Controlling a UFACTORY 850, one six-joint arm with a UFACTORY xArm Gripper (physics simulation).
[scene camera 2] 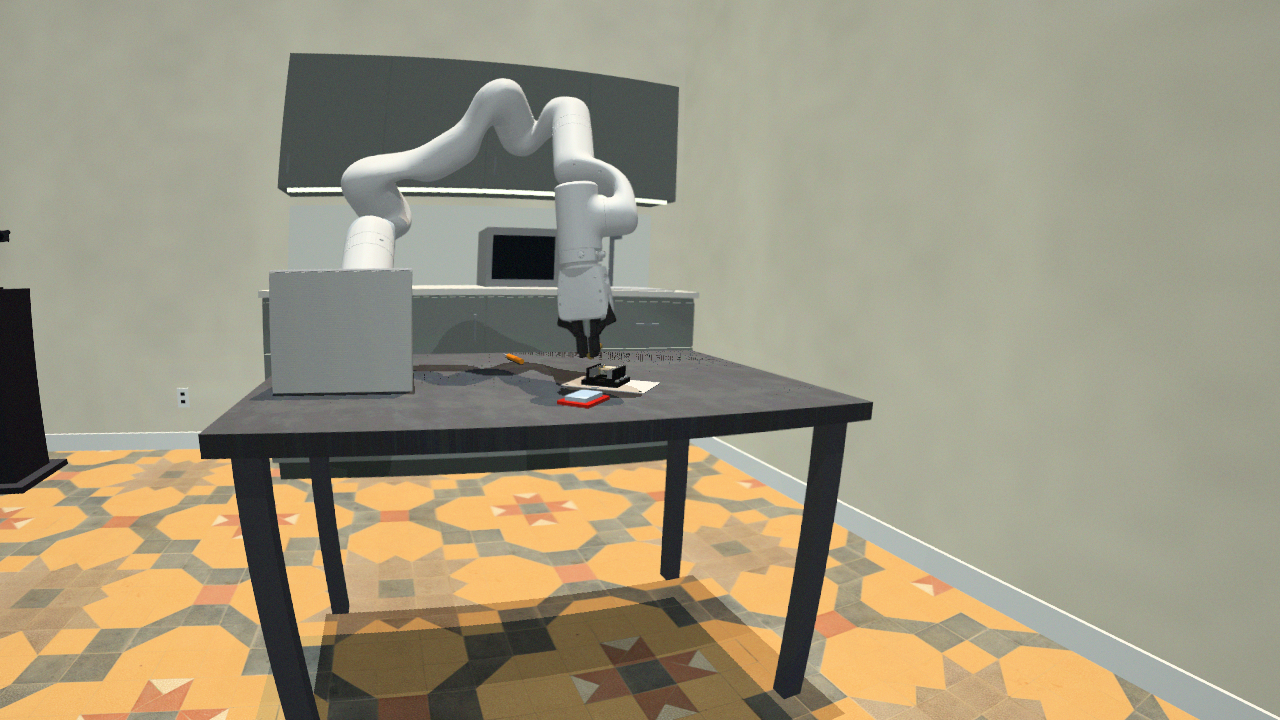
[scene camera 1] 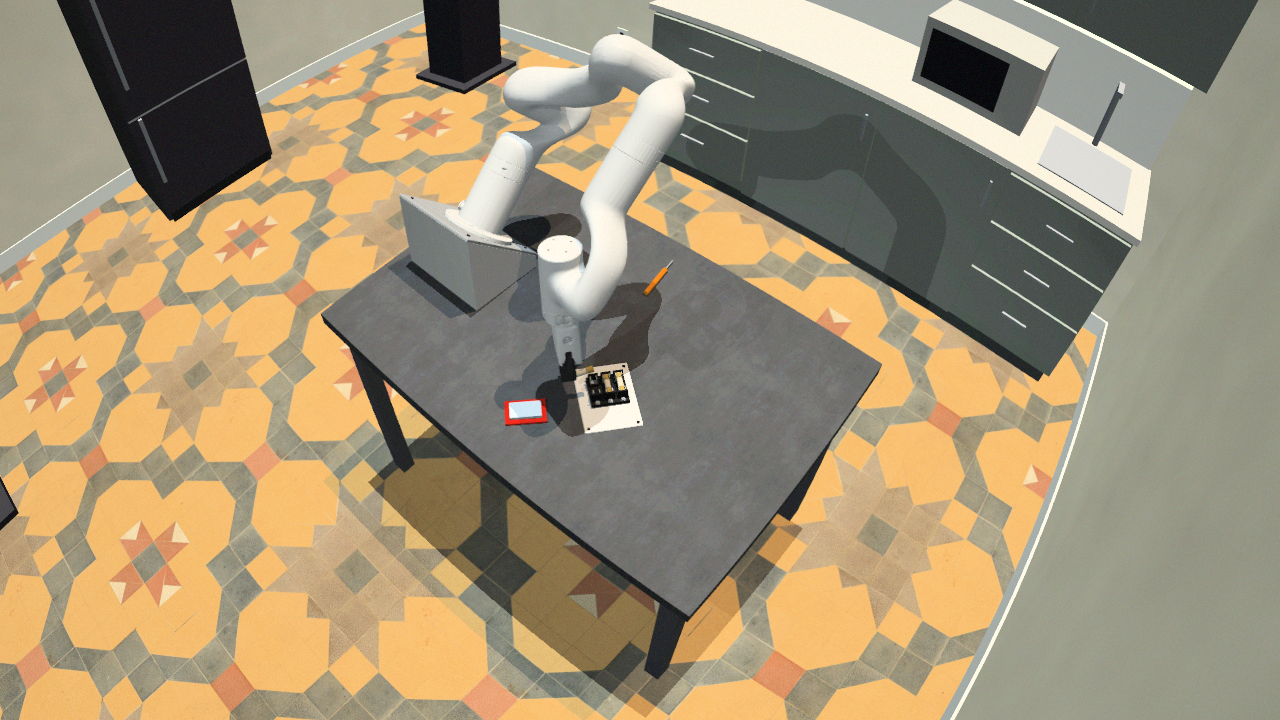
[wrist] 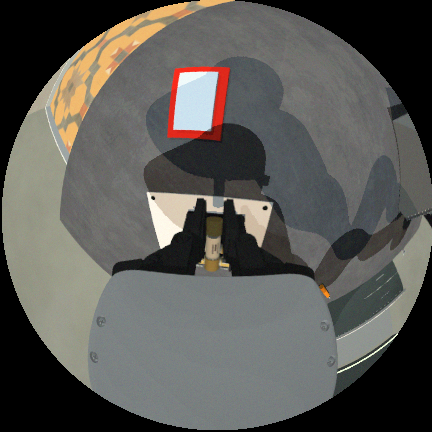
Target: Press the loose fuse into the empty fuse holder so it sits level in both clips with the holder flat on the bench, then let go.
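Note:
The loose fuse point(scene camera 1: 586, 369) point(wrist: 213, 246), pale with brass end caps, lies lengthwise between the black fingers. My gripper point(scene camera 1: 569, 376) point(scene camera 2: 588, 354) point(wrist: 214, 213) is shut on it and holds it above the bench, at the holder's left rear side in scene camera 1. The black fuse holder block point(scene camera 1: 608, 400) point(scene camera 2: 605, 379) stands on a white plate point(scene camera 1: 617, 420) point(scene camera 2: 639, 387) point(wrist: 156, 212). Its two right positions in scene camera 1 show brass and pale parts; the left one looks dark and empty. The fingers and fuse hide most of the holder in the wrist view, so its clips cannot be made out.
A red tray with a pale blue pad point(scene camera 1: 525, 411) point(scene camera 2: 583, 395) point(wrist: 195, 101) lies left of the plate. An orange-handled tool point(scene camera 1: 657, 279) point(scene camera 2: 514, 359) point(wrist: 324, 290) lies farther back. A grey box point(scene camera 1: 465, 259) point(scene camera 2: 341, 331) stands by the arm's base on the dark table point(scene camera 1: 716, 447) point(scene camera 2: 447, 411).

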